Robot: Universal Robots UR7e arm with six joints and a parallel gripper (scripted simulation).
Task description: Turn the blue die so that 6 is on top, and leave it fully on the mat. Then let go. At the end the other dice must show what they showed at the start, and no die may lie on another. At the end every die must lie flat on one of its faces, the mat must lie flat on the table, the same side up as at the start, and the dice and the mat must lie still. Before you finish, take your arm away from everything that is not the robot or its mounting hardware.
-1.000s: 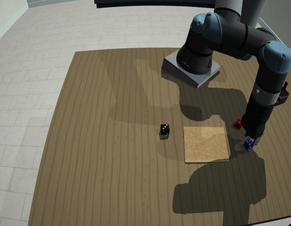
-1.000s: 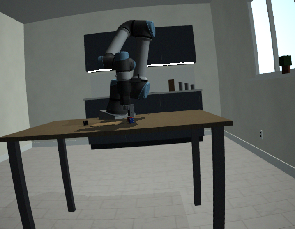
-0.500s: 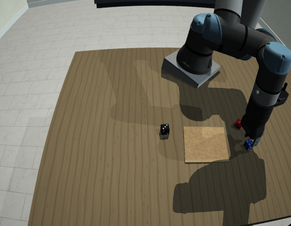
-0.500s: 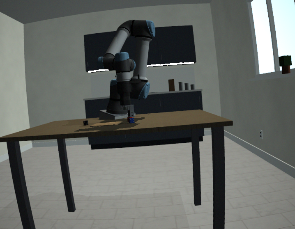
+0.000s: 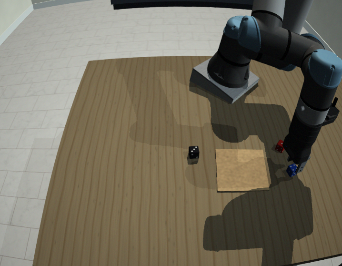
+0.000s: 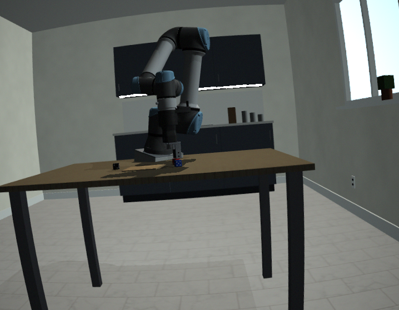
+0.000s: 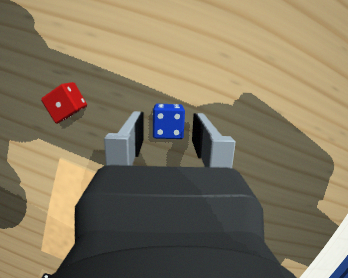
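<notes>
The blue die is 40 mm below my hand. The rest, counted from my hand: black die: 270 mm to the right, 80 mm behind, 40 mm below; red die: 90 mm behind, 40 mm below, 10 mm to the right; tan mat: 150 mm to the right, 50 mm below, 20 mm behind.
</notes>
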